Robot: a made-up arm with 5 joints. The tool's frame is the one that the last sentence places.
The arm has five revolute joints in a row. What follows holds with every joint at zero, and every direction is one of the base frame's.
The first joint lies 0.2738 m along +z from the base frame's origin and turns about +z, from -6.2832 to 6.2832 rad.
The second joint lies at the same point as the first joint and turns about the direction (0, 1, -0.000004), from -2.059 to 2.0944 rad.
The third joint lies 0.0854 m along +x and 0.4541 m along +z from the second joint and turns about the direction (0, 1, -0.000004), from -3.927 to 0.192 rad.
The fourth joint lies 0.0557 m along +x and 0.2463 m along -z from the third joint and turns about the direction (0, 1, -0.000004), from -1.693 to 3.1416 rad.
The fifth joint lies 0.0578 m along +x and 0.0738 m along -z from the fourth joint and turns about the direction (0, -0.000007, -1), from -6.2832 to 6.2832 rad.
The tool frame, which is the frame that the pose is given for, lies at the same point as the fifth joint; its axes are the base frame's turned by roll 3.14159, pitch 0 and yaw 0 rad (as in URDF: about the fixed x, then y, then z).
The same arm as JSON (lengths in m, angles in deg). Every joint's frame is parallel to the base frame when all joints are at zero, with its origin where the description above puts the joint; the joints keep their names.
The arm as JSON. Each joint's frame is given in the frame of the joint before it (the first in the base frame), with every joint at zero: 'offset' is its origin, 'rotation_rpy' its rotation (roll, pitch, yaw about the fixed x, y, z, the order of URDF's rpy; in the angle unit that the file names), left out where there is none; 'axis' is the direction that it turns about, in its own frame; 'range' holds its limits. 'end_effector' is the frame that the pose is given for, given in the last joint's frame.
{"length_unit": "m", "angle_unit": "deg", "chain": [{"id": "joint 1", "offset": [0.0, 0.0, 0.2738], "axis": [0.0, 0.0, 1.0], "range": [-360.0, 360.0]}, {"id": "joint 2", "offset": [0.0, 0.0, 0.0], "axis": [0.0, 1.0, 0.0], "range": [-117.97, 120.0]}, {"id": "joint 3", "offset": [0.0854, 0.0, 0.4541], "axis": [0.0, 1.0, 0.0], "range": [-225.0, 11.0]}, {"id": "joint 4", "offset": [0.0557, 0.0, -0.2463], "axis": [0.0, 1.0, 0.0], "range": [-97.0, 180.0]}, {"id": "joint 5", "offset": [0.0578, 0.0, -0.0738], "axis": [0.0, 0.0, -1.0], "range": [-360.0, 360.0]}], "end_effector": {"offset": [0.0, 0.0, 0.0], "rotation_rpy": [180.0, 0.0, 0.0]}}
